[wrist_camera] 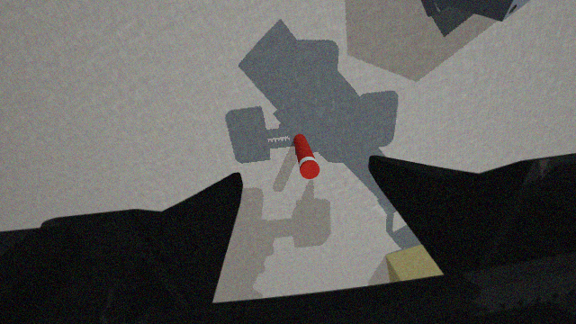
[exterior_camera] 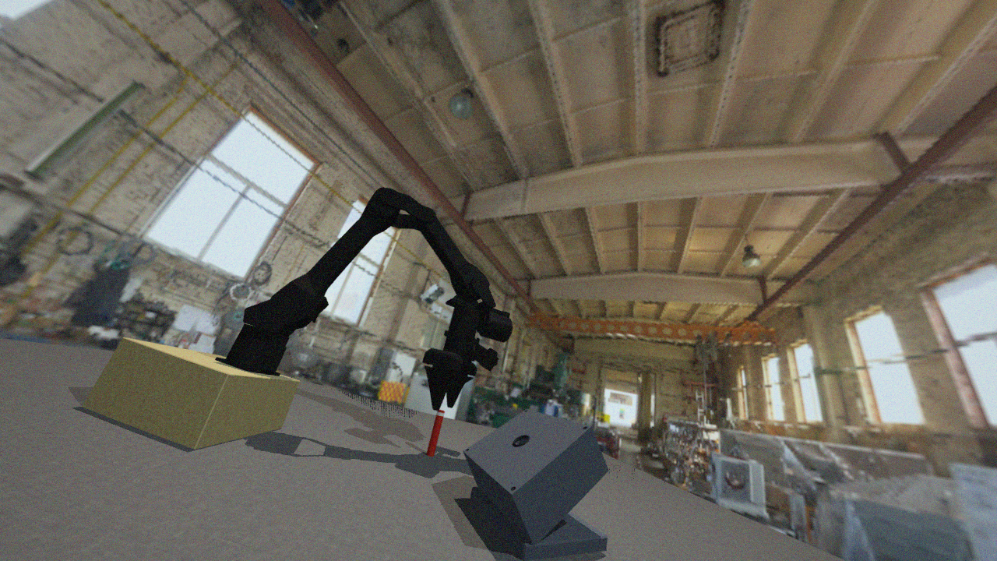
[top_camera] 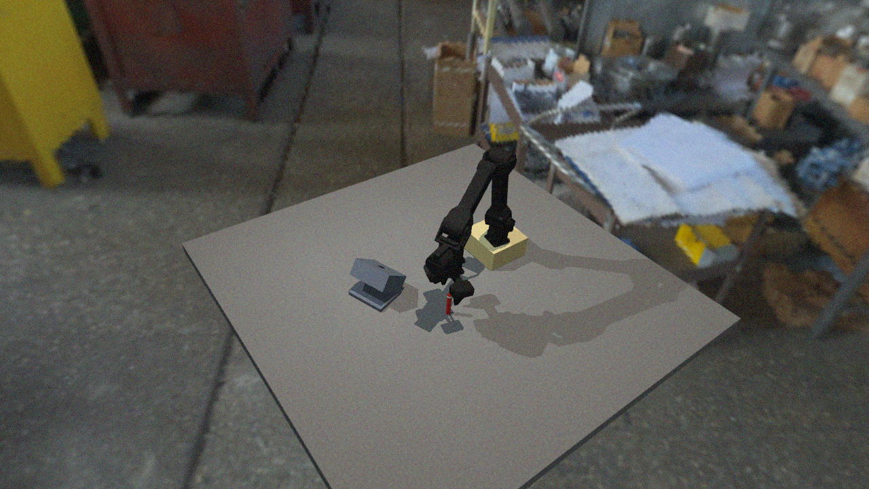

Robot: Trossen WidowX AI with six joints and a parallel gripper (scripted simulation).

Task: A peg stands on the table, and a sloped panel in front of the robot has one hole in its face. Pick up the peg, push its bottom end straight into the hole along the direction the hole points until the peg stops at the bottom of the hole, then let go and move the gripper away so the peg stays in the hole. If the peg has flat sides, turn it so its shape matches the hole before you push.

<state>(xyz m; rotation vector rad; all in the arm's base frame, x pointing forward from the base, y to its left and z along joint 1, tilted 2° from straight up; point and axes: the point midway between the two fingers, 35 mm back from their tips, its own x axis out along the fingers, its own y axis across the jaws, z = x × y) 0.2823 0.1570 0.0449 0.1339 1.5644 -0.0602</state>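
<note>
Right now my gripper tip is 30 mm above the round red peg. From my gripper tip the other things lie so: grey foot plate (180 mm to the right, 160 mm ahead, 80 mm below); grey sloped panel (190 mm to the right, 140 mm ahead, 20 mm below).
</note>
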